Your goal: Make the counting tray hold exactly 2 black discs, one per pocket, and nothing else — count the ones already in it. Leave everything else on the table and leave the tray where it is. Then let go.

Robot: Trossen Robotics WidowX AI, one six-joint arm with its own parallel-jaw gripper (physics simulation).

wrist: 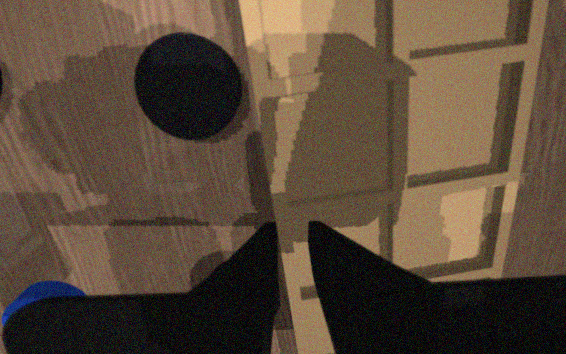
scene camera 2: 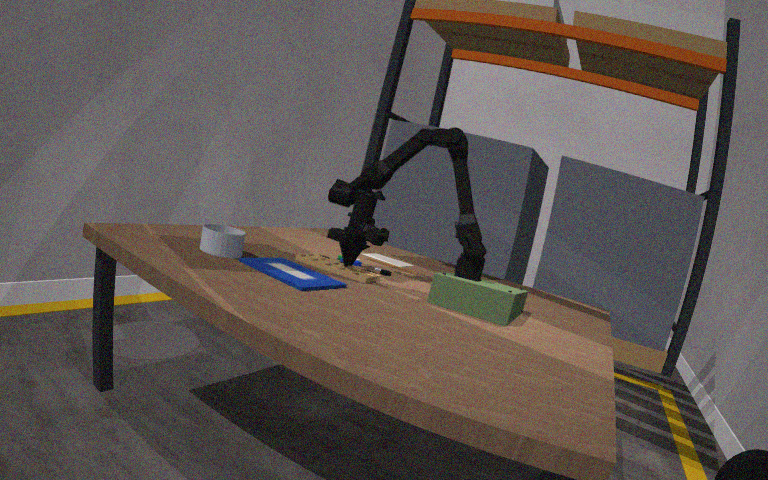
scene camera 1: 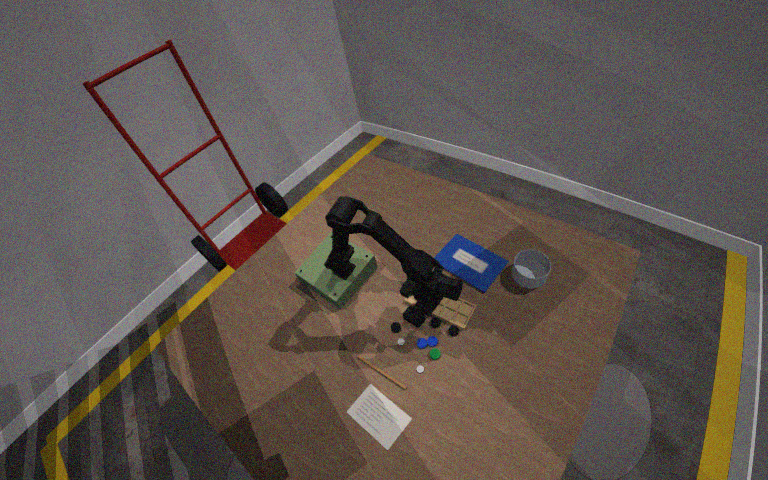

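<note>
The pale wooden counting tray [scene camera 1: 471,314] [scene camera 2: 369,279] [wrist: 522,125] lies on the table with square pockets. The pockets that show in the wrist view hold no disc; the arm hides part of the tray in scene camera 1. Black discs [scene camera 1: 395,327] [scene camera 1: 435,321] [scene camera 1: 453,330] lie on the table beside the tray. In the wrist view a black disc [wrist: 189,86] lies left of the tray's edge, apart from the fingers. My gripper [scene camera 1: 416,322] [scene camera 2: 349,263] [wrist: 292,232] points down over the tray's left rim, its fingers nearly together with a narrow gap and nothing seen between them.
Two blue discs [scene camera 1: 422,343] [scene camera 1: 432,341], a green disc [scene camera 1: 434,354] and white pieces [scene camera 1: 400,341] [scene camera 1: 420,369] lie near the tray. A thin rod [scene camera 1: 382,372] and paper [scene camera 1: 379,417] lie beyond. A blue folder [scene camera 1: 488,274] [scene camera 2: 322,283] and a round container [scene camera 1: 531,268] [scene camera 2: 222,241] are on the tray's other side.
</note>
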